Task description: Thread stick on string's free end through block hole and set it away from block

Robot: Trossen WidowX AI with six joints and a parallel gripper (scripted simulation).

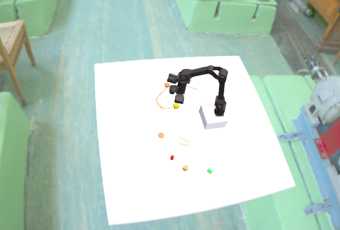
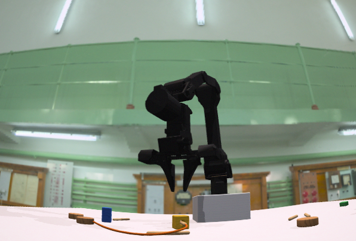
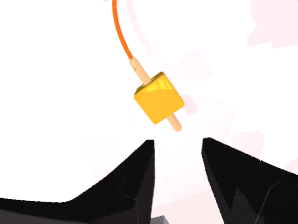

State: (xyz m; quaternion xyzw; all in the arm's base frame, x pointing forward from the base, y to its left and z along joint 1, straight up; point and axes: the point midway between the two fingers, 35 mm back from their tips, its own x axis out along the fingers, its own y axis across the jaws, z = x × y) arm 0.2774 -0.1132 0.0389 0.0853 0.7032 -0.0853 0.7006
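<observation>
Now: the yellow wooden block 7 cm below my gripper tip, 1 cm to the left of it and 1 cm ahead of it. Round my gripper tip: blue block (19 cm to the right, 7 cm below, 3 cm behind); then red piece (42 cm to the left, 8 cm ahead, 7 cm below); then wooden cylinder (50 cm to the left, 7 cm below).
</observation>
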